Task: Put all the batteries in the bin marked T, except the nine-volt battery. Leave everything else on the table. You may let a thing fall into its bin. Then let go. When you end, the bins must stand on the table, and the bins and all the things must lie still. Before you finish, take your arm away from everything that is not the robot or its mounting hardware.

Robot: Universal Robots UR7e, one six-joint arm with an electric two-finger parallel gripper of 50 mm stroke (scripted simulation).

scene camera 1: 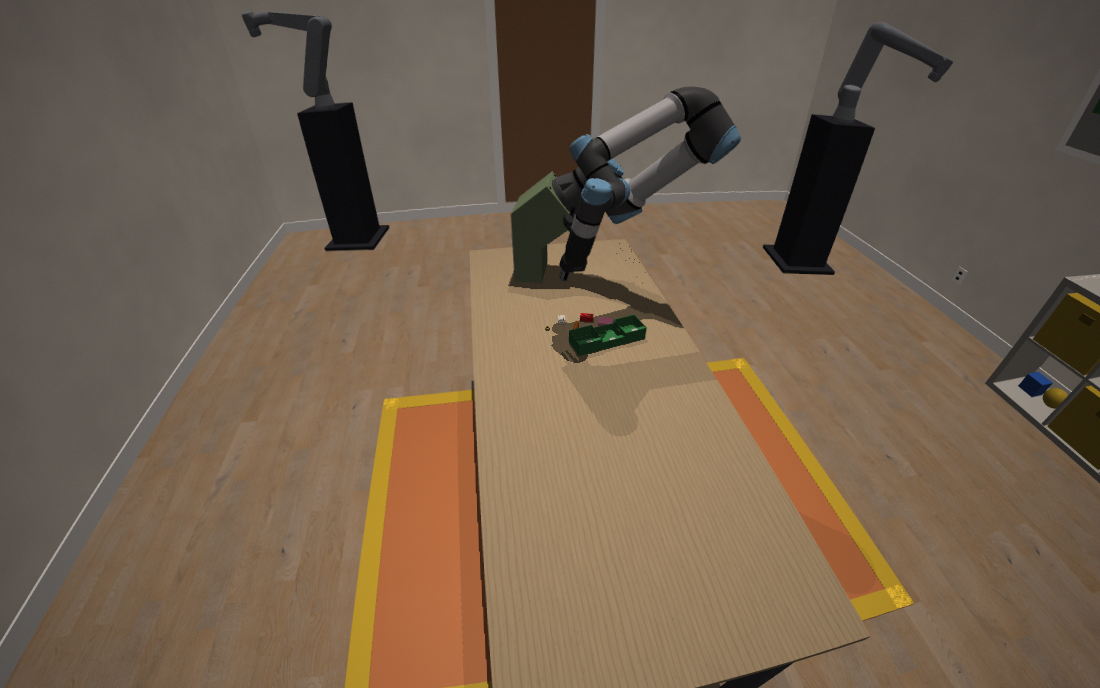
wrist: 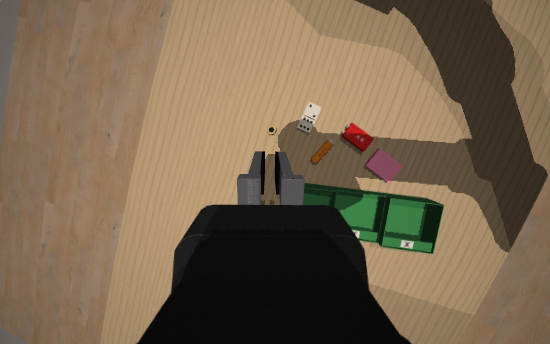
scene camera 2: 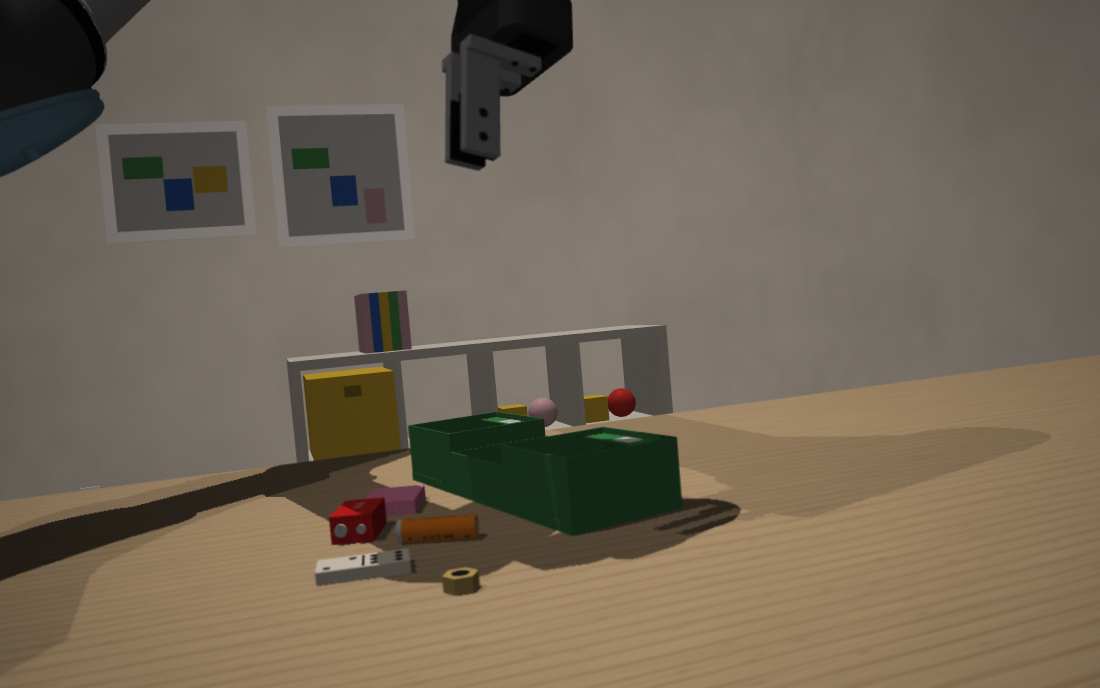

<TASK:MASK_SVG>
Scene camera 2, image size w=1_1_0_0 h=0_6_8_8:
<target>my gripper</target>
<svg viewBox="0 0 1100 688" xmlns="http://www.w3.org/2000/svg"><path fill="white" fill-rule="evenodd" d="M571 0L458 0L451 34L451 52L442 60L442 72L446 73L445 163L479 171L486 166L486 159L494 161L501 156L500 96L517 94L571 52L573 49Z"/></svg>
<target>orange cylindrical battery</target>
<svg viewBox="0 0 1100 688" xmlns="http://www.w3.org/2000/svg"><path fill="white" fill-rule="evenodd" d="M478 517L476 514L399 519L396 523L395 534L398 543L473 539L479 535Z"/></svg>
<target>red nine-volt battery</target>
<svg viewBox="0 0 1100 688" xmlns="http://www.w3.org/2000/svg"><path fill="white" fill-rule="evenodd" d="M385 498L344 501L329 517L332 545L374 542L387 524Z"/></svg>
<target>pink block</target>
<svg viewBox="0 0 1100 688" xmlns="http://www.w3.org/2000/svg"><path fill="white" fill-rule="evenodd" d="M425 485L377 488L365 499L384 497L387 516L416 514L426 498Z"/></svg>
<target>brass nut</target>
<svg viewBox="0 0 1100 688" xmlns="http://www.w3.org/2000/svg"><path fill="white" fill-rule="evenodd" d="M479 570L467 567L448 570L442 576L443 593L453 596L475 593L480 587Z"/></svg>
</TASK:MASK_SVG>
